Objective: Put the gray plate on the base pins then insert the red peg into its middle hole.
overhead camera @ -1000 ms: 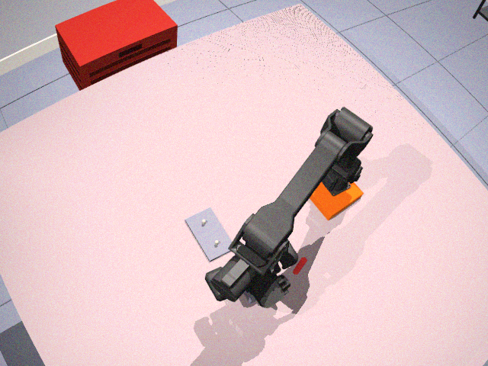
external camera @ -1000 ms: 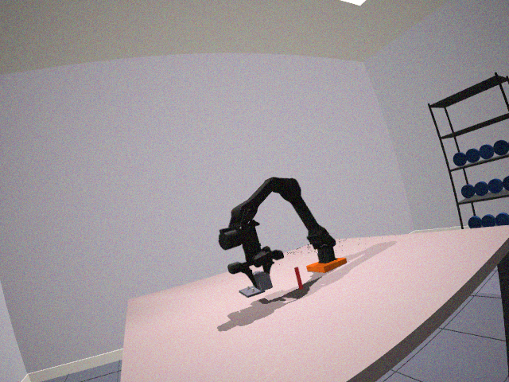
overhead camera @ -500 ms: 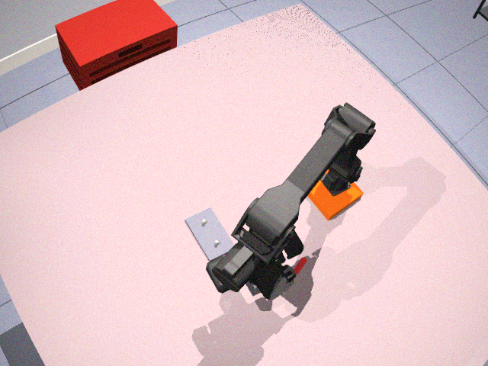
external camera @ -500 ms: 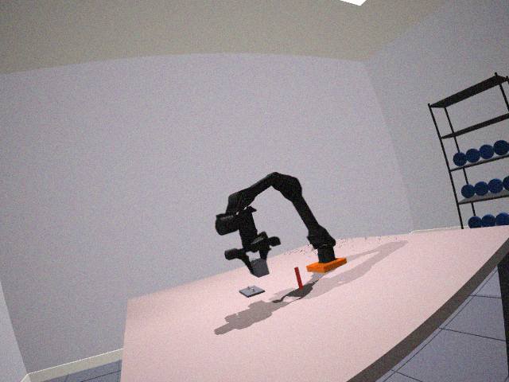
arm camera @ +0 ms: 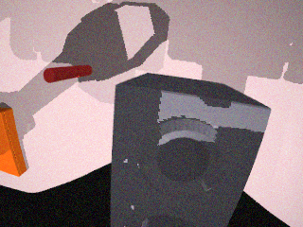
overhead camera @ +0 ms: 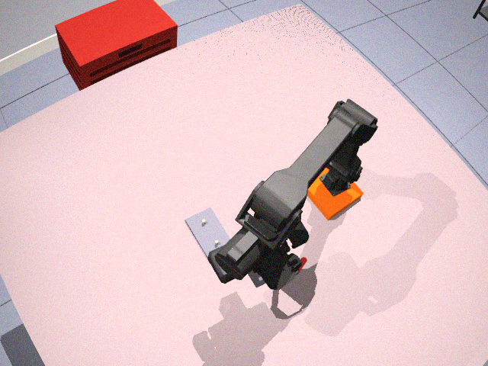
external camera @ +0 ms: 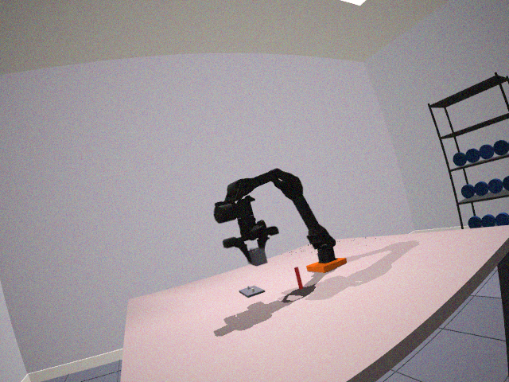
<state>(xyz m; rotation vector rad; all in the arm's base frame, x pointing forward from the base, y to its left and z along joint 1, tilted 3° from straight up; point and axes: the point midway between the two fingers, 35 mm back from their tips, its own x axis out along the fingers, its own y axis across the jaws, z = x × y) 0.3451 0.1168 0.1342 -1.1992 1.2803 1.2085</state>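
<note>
Right now the red peg is 120 mm behind my gripper tip, 30 mm to the left of it and 100 mm below it. Also, from my gripper tip: gray plate (30 mm above).
</note>
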